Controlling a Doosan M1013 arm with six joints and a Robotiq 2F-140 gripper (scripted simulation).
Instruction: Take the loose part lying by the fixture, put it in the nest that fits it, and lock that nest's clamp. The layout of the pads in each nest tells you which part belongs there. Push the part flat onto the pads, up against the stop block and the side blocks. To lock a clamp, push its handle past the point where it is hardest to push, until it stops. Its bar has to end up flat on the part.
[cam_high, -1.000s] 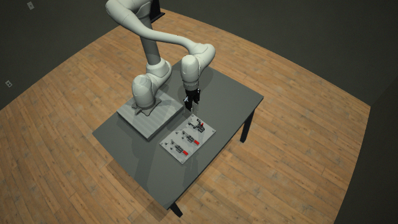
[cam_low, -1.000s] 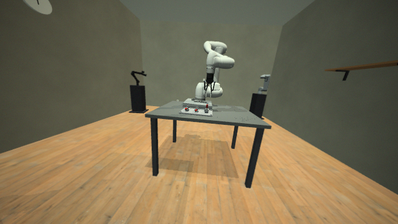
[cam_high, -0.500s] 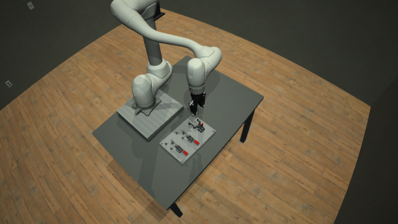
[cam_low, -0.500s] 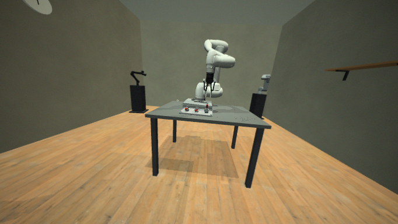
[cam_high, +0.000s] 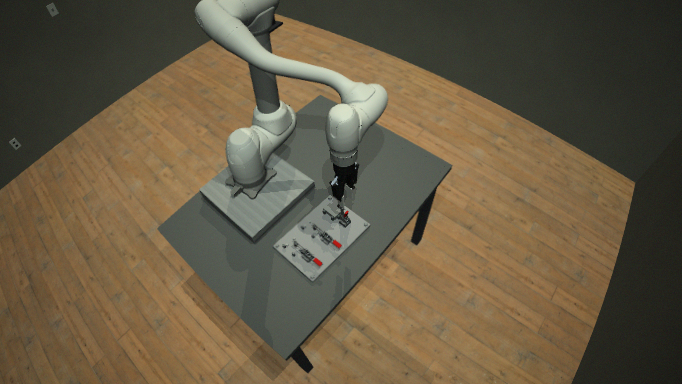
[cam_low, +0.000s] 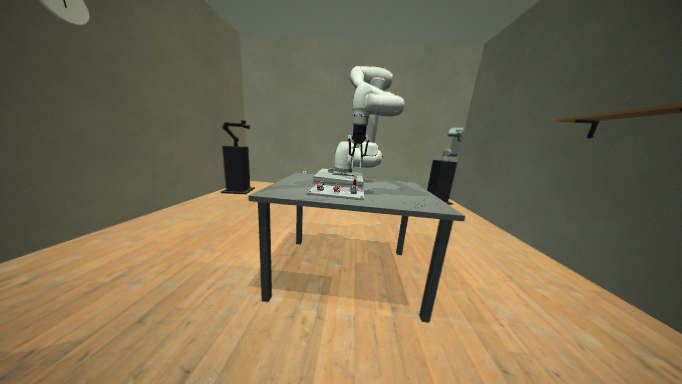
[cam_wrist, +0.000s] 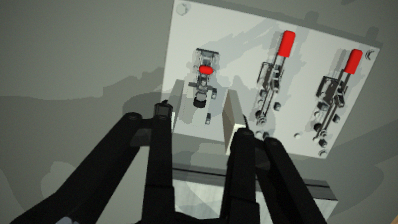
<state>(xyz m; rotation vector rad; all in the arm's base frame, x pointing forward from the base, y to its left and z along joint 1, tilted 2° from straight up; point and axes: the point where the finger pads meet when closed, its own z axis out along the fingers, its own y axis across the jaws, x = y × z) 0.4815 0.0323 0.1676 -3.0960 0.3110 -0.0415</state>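
My hand is 150 mm above the clamp and 10 mm past it. Round my hand: loose part 180 mm below, 80 mm behind, 20 mm to the left; fixture plate 210 mm below, 100 mm to the right, 60 mm behind.
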